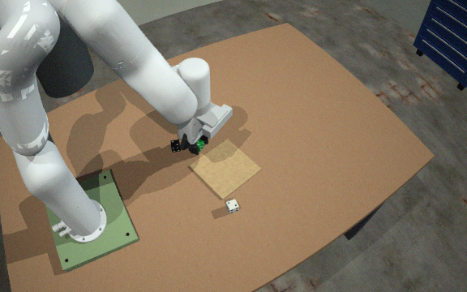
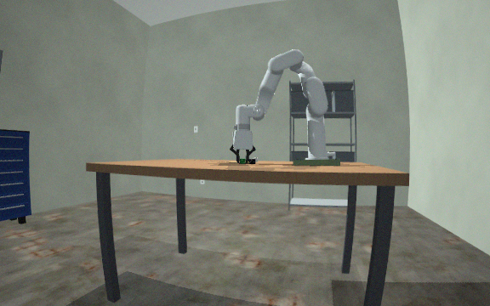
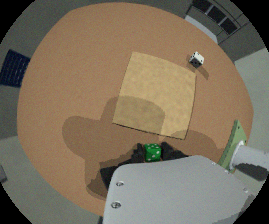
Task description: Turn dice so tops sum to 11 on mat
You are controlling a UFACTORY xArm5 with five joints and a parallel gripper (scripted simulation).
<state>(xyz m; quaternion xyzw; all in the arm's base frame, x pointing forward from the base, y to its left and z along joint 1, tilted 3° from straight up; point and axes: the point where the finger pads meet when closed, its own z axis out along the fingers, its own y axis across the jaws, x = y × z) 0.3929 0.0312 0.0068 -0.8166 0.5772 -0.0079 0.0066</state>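
Right now the green die is 1 cm below my hand. Round my hand: tan mat (10 cm to the right, 2 cm below, 2 cm ahead); then white die (21 cm to the right, 4 cm behind, 1 cm below); then black die (6 cm behind, 4 cm to the left, 1 cm below).
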